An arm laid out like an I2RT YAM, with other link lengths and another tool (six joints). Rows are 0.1 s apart.
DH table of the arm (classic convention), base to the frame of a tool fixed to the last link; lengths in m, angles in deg. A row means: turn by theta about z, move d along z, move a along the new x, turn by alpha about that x. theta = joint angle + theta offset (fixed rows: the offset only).
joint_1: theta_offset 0; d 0.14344; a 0.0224; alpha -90
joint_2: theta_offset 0; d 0; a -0.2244; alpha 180
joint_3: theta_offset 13.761; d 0; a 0.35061; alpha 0
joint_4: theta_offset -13.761; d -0.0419; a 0.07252; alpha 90
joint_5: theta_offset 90; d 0.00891; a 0; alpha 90
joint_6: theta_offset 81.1; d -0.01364; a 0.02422; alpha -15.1
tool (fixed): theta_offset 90; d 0.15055; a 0; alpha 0
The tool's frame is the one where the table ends.
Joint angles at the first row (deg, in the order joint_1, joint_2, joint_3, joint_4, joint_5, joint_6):
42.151, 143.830, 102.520, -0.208, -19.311, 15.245
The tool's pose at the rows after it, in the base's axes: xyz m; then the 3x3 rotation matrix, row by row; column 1 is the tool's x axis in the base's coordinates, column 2 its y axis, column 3 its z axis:
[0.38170, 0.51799, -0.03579], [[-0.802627, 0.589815, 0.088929], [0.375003, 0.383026, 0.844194], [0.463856, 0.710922, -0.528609]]
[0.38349, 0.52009, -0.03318], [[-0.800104, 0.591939, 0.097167], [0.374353, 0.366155, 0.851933], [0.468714, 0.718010, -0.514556]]
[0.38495, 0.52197, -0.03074], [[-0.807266, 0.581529, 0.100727], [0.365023, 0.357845, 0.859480], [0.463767, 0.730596, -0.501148]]
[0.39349, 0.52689, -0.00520], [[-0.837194, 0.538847, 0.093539], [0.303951, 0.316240, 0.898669], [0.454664, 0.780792, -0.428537]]
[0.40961, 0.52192, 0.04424], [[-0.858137, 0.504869, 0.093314], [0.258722, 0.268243, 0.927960], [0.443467, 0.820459, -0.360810]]
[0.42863, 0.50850, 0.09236], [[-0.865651, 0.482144, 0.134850], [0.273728, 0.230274, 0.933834], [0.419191, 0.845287, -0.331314]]
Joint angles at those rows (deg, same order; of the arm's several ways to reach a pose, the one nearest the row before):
42.414, 144.551, 102.520, 0.055, -19.310, 15.901
42.413, 144.551, 102.521, 1.038, -19.354, 16.753
42.413, 144.551, 102.520, 2.109, -19.573, 16.709
41.736, 143.108, 102.541, 5.389, -22.524, 16.535
39.966, 138.803, 102.543, 5.278, -25.693, 16.469
37.977, 133.885, 102.541, 2.875, -25.824, 16.251

